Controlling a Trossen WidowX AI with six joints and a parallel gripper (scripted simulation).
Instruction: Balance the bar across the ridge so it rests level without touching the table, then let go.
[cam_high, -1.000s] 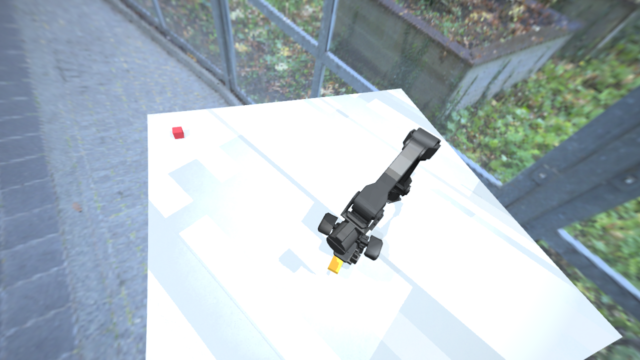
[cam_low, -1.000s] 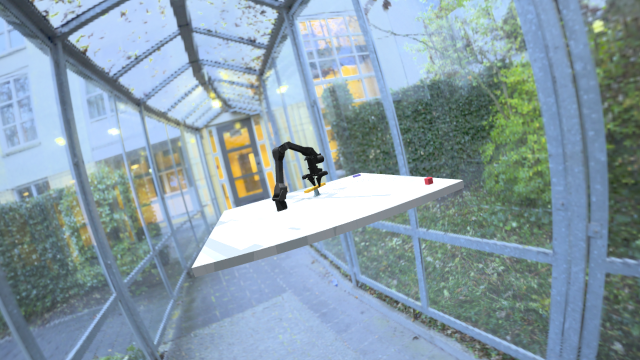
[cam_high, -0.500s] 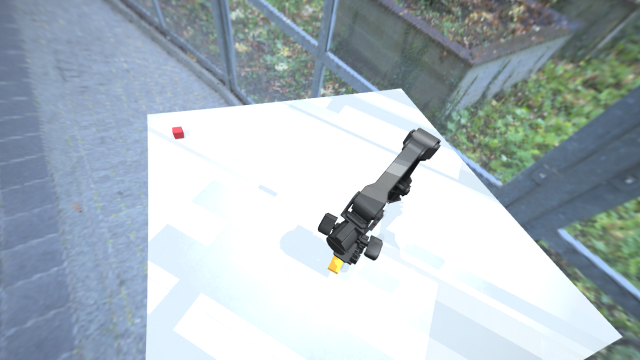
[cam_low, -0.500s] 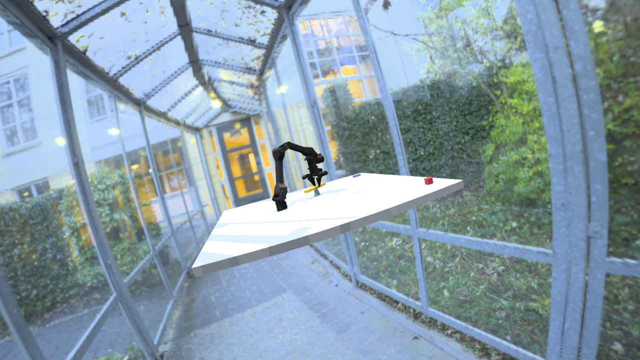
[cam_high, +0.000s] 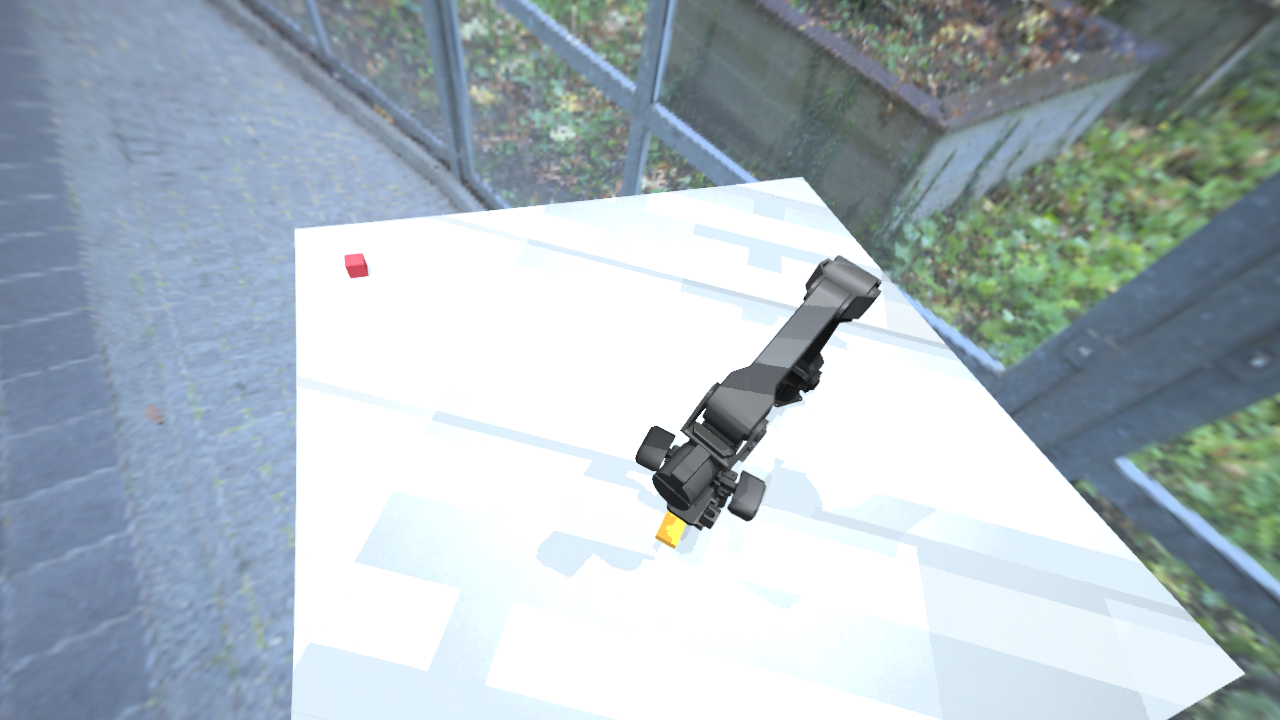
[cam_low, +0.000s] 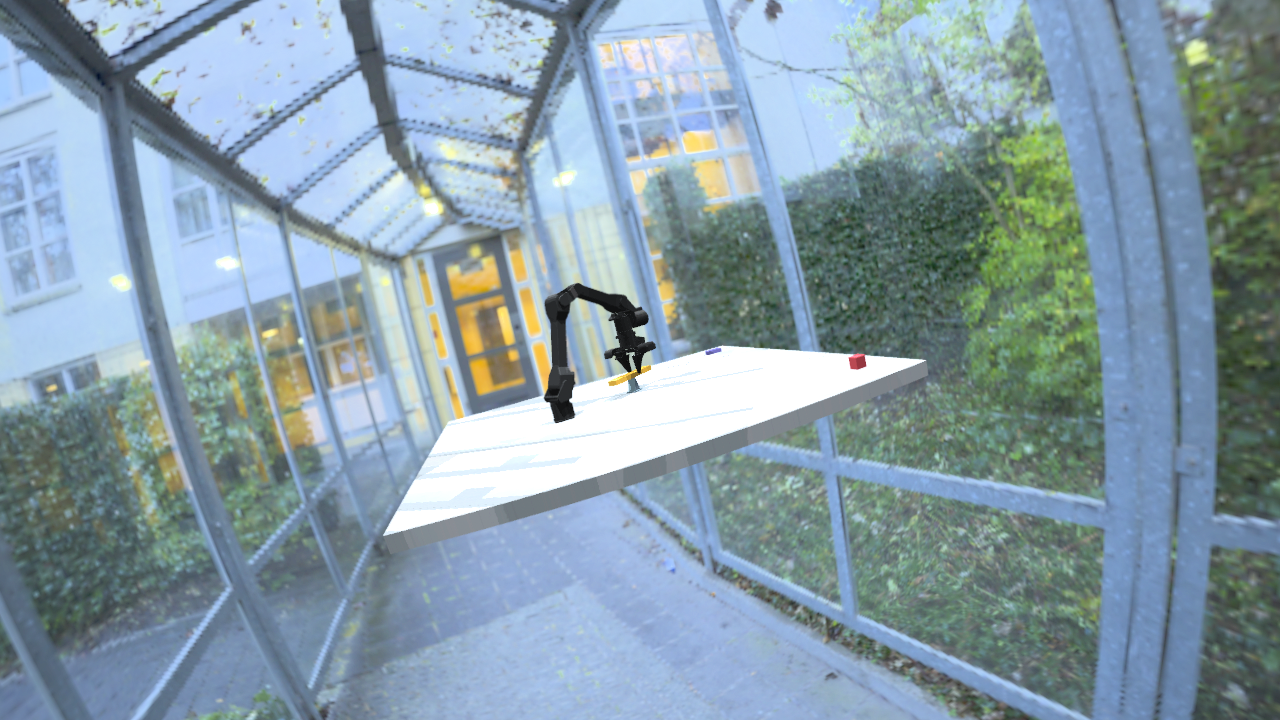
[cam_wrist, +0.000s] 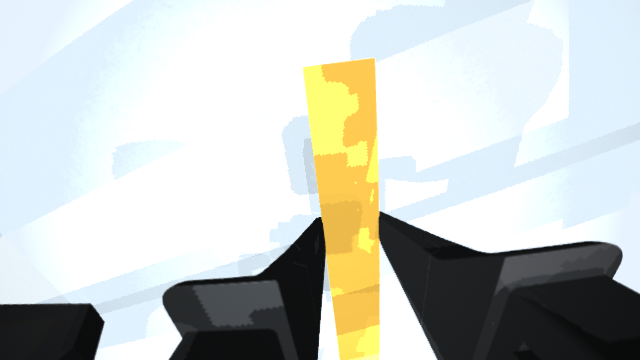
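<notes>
The bar is 2 cm behind my gripper tip and 2 cm to the right of it. The rest, counted from my gripper tip: purple piece 45 cm ahead, 34 cm to the left, 5 cm below; red cube 45 cm ahead, 66 cm to the right, 4 cm below.
</notes>
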